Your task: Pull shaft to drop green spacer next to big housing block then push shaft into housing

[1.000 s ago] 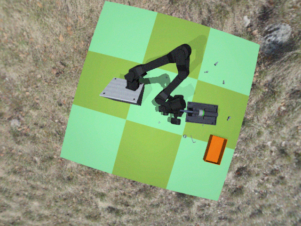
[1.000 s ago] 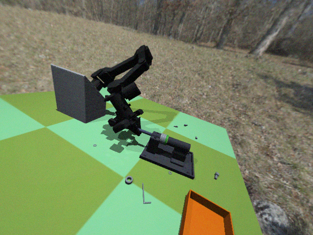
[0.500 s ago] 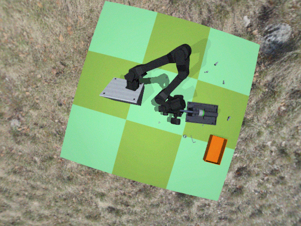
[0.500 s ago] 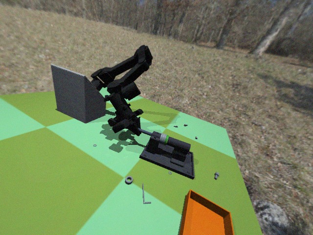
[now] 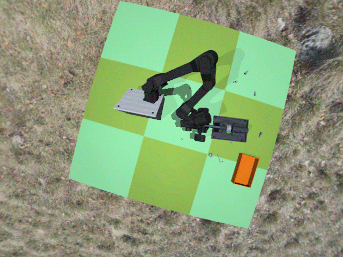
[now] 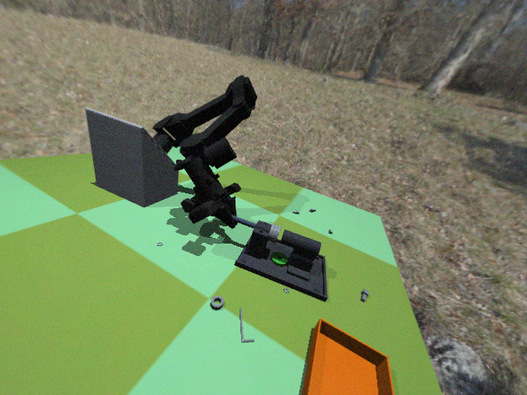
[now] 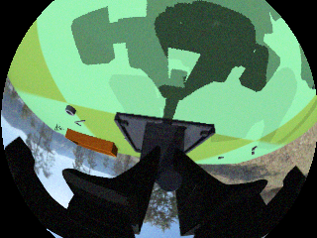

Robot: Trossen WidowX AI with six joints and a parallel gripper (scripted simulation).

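The light grey spacer lies 11 cm ahead of my gripper tip, 2 cm to the left of it and 2 cm above it. The rest, counted from my gripper tip: grey shaft (4 cm ahead, 1 cm to the left, 2 cm above); orange tray (34 cm ahead, 19 cm to the right, 5 cm below); green spacer (14 cm ahead, 3 cm to the left, 5 cm below).
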